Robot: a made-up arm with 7 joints.
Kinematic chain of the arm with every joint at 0, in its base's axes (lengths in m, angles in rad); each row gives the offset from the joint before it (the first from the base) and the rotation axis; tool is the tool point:
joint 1: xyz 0 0 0 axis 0 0.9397 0.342
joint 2: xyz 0 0 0 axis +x
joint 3: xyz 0 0 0 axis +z
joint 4: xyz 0.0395 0 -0.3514 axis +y
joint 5: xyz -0.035 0 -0.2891 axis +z
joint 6: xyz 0 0 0 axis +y
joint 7: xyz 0 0 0 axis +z
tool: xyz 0 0 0
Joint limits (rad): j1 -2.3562..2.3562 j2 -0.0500..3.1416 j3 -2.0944..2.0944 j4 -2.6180..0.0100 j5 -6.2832..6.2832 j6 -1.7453..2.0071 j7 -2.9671..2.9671
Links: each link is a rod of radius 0.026 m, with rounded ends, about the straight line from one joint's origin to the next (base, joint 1, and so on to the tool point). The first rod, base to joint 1, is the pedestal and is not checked.
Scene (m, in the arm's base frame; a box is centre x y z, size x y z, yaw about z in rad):
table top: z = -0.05
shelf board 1: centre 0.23 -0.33 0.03 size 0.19 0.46 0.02 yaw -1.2
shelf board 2: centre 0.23 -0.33 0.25 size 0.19 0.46 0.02 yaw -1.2
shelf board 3: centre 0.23 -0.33 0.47 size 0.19 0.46 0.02 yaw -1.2
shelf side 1: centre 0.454 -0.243 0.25 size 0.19 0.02 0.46 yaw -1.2
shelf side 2: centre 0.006 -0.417 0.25 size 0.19 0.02 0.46 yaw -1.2
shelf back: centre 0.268 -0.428 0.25 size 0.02 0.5 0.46 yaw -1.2
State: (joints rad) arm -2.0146 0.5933 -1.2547 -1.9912 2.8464 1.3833 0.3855
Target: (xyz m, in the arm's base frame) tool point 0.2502 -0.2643 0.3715
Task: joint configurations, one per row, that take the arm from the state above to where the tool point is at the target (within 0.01 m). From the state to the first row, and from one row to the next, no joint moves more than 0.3 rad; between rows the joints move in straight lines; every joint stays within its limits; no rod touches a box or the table.
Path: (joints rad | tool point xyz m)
1: -1.9884 0.7851 -1.2223 -2.2233 2.8464 1.3833 0.3855 | 0.2339 -0.2243 0.1443
2: -1.9623 0.9769 -1.1899 -2.4555 2.8464 1.3833 0.3855 | 0.2026 -0.1565 0.1389
3: -2.0554 1.0042 -1.1156 -2.2554 2.8464 1.3833 0.3855 | 0.2171 -0.1667 0.2120
4: -2.1485 1.0314 -1.0414 -2.0553 2.8464 1.3833 0.3855 | 0.2172 -0.1620 0.2916
5: -2.2416 1.0587 -0.9671 -1.8553 2.8464 1.3833 0.3855 | 0.2025 -0.1417 0.3715
6: -2.2699 0.8842 -1.0089 -1.6799 2.8464 1.3833 0.3855 | 0.2294 -0.2009 0.3771
7: -2.2983 0.7097 -1.0506 -1.5044 2.8464 1.3833 0.3855 | 0.2502 -0.2643 0.3715

